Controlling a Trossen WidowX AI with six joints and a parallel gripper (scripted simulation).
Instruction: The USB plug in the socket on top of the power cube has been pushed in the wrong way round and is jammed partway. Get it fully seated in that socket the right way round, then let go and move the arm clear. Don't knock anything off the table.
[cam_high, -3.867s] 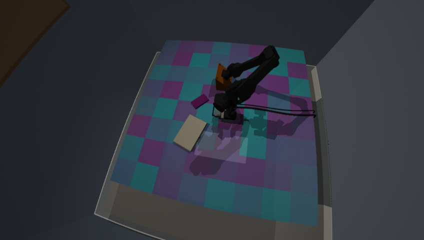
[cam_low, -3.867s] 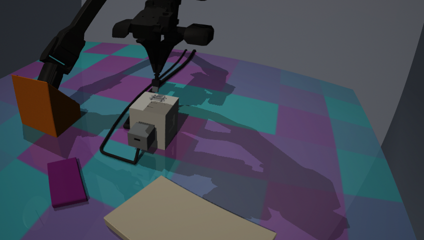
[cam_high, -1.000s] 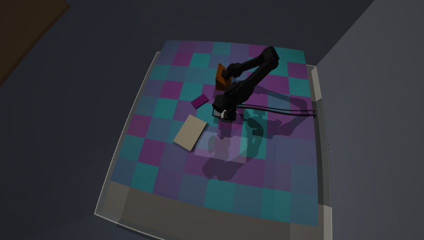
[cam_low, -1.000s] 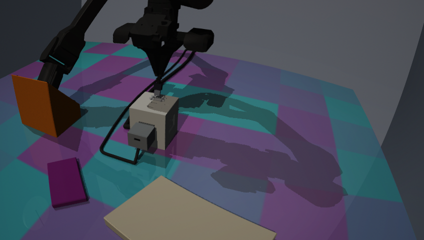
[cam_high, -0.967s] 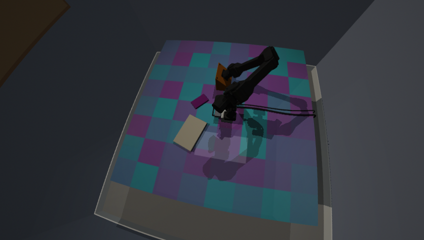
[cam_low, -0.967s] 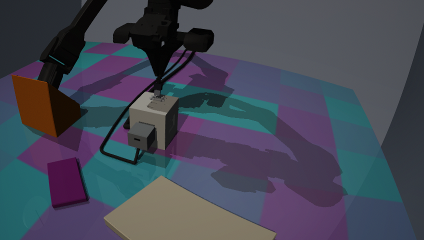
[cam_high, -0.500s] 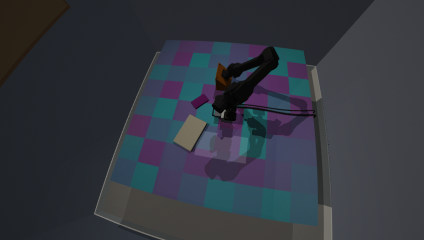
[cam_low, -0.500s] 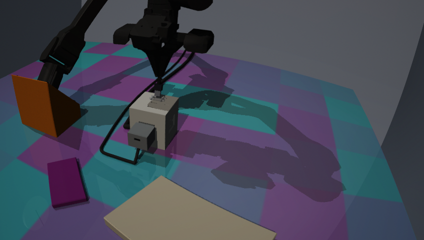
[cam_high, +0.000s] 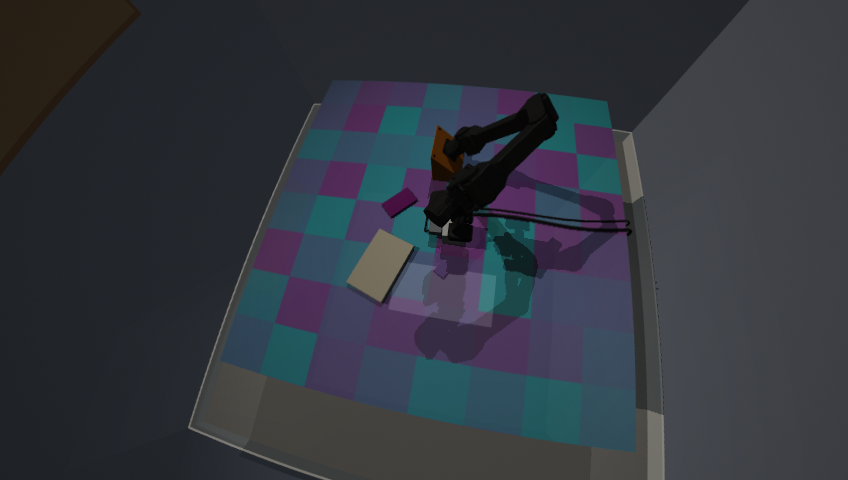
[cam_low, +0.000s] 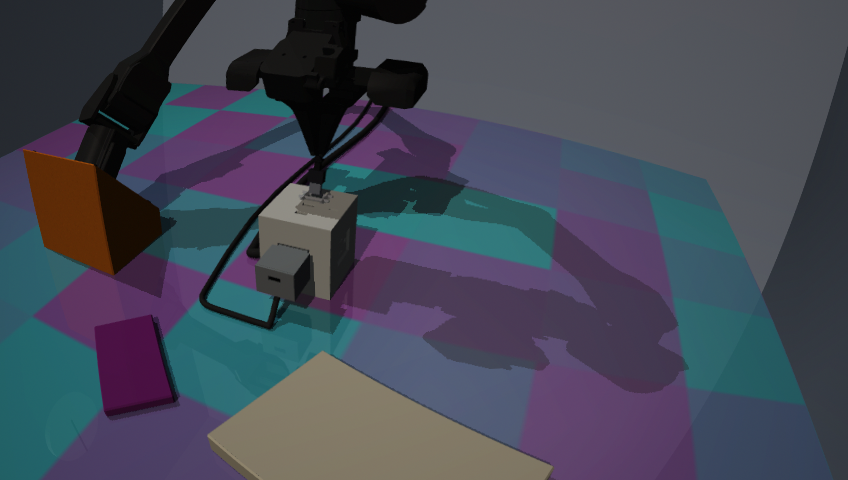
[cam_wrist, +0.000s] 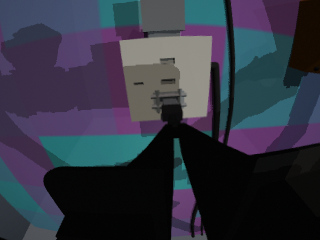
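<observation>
Right now the black USB plug is 2 cm below my gripper tip. The rest, counted from my gripper tip: flat beige slab 23 cm to the right, 17 cm ahead, 11 cm below; then USB socket 5 cm below; then magenta block 24 cm to the right, 12 cm below, 7 cm behind.
</observation>
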